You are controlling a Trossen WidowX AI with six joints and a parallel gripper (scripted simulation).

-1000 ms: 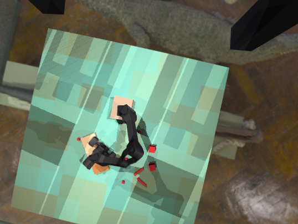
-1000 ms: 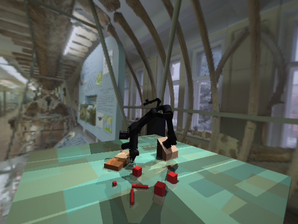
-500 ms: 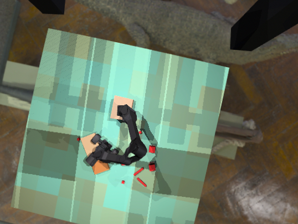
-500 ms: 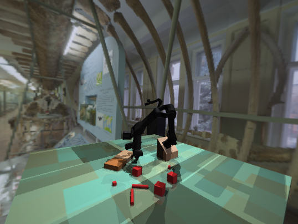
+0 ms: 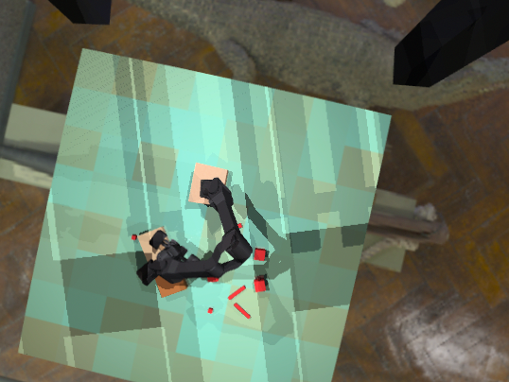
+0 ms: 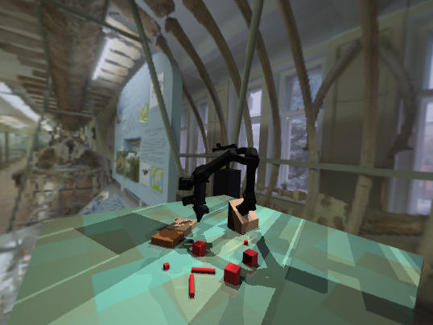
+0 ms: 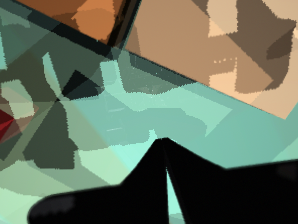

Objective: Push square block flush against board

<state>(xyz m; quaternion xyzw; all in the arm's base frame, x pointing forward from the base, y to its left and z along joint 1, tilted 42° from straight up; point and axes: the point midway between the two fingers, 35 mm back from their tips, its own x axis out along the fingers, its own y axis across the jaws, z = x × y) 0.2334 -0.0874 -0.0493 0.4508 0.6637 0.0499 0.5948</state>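
Now: gripper tip 100 mm to the left of the tan square block, 50 mm above it and 20 mm short of it. The rest, counted from my gripper tip: brown board: 140 mm ahead, 50 mm below, 40 mm to the right.
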